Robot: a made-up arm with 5 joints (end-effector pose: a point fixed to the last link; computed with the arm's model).
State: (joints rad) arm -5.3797 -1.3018 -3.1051 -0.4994 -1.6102
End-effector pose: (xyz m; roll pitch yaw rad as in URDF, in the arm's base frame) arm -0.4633 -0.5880 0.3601 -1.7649 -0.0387 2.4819
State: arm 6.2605 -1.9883 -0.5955 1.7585 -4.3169
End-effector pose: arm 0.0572 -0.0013 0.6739 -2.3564 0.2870 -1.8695
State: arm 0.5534 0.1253 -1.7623 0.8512 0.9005
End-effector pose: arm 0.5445 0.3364 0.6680 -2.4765 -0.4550 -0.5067
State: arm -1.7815 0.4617 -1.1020 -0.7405 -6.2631
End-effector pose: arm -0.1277 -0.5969 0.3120 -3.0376 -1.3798 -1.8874
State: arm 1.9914 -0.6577 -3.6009 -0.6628 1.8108
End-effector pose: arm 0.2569 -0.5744 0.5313 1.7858 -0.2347 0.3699
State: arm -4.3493 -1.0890 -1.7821 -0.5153 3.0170
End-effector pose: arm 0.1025 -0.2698 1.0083 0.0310 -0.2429 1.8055
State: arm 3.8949 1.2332 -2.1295 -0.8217 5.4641
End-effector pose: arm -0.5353 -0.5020 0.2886 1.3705 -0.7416 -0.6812
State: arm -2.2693 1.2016 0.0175 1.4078 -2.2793
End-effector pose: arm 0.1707 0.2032 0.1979 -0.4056 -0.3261 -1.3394
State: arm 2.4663 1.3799 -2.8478 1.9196 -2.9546
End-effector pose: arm -0.5499 0.4404 0.2374 -3.0516 -0.4433 -0.8826
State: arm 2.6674 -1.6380 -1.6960 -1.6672 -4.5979
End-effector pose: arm 0.4477 -0.2298 0.6347 1.8614 -0.1097 1.0639
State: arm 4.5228 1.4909 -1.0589 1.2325 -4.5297
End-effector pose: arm -0.0045 -0.0233 -0.1997 1.4755 -0.1819 2.9693
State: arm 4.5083 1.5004 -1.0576 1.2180 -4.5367
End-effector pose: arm -0.0039 -0.0188 -0.2014 1.4794 -0.1750 2.9535
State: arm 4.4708 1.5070 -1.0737 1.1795 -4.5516
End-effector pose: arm -0.0065 -0.0263 -0.2099 1.5282 -0.1606 2.9068
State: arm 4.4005 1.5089 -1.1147 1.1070 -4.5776
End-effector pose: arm -0.0167 -0.0516 -0.2267 1.6410 -0.1345 2.8203
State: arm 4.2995 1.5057 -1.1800 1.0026 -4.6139
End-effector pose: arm -0.0413 -0.0942 -0.2478 1.8144 -0.0956 2.7050
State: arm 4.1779 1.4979 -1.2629 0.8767 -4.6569
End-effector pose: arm -0.0866 -0.1463 -0.2654 2.0305 -0.0497 2.5825
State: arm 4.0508 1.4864 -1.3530 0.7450 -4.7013
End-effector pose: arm -0.1521 -0.1954 -0.2723 2.2632 -0.0085 2.4729
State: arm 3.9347 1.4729 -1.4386 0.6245 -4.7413
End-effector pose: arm -0.2269 -0.2304 -0.2666 2.4830 0.0177 2.3868
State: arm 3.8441 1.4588 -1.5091 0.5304 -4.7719
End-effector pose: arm -0.2948 -0.2495 -0.2523 2.6622 0.0275 2.3261
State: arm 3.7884 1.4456 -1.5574 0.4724 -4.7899
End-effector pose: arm -0.3427 -0.2588 -0.2367 2.7820 0.0273 2.2901
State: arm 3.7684 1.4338 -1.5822 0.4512 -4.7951
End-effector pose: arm -0.3666 -0.2655 -0.2255 2.8398 0.0246 2.2766
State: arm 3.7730 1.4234 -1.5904 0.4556 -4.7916
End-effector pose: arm -0.3732 -0.2729 -0.2193 2.8538 0.0225 2.2782
